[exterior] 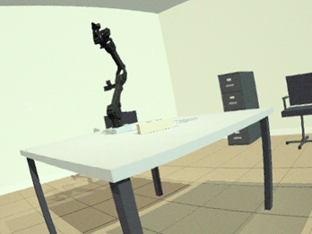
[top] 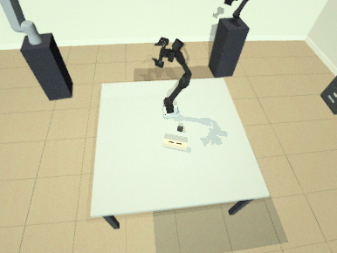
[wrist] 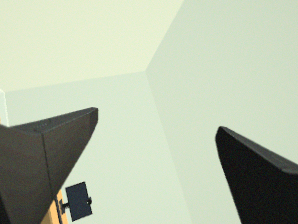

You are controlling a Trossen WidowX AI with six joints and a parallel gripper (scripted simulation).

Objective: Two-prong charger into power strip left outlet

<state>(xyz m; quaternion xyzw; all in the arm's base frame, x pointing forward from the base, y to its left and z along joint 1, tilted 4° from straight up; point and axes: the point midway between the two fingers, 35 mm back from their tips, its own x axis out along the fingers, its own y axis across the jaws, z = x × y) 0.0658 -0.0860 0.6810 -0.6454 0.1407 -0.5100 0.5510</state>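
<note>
The black two-prong charger is 14 cm ahead of my gripper tip, 22 cm to the left of it and 71 cm below it.
</note>
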